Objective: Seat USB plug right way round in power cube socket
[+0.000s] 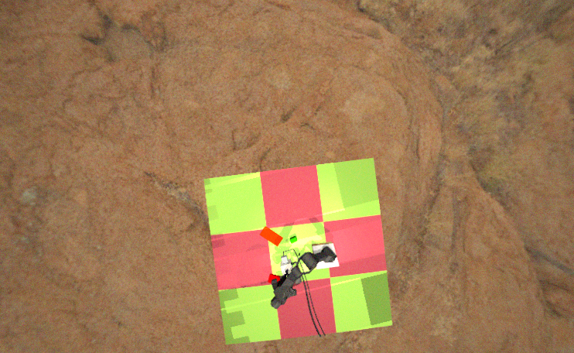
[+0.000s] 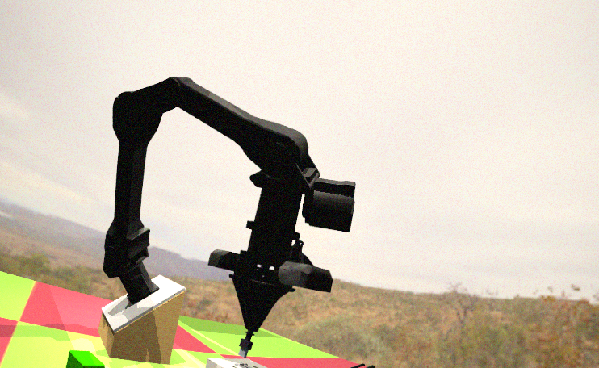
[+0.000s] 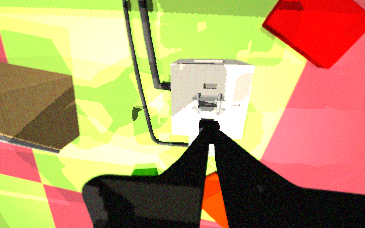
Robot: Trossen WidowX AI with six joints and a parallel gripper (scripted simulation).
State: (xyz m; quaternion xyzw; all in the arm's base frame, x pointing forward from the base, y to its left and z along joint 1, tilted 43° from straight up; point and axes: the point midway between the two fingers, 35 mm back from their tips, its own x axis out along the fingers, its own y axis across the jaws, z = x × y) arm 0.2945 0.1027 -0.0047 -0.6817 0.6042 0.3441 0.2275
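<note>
Right now the black USB plug is 20 mm below my gripper tip. From my gripper tip the other things lie so: orange block (220 mm to the right, 130 mm below, 100 mm ahead); then small green cube (190 mm to the right, 110 mm below, 70 mm behind); then red block (120 mm below, 110 mm to the left, 100 mm ahead).
</note>
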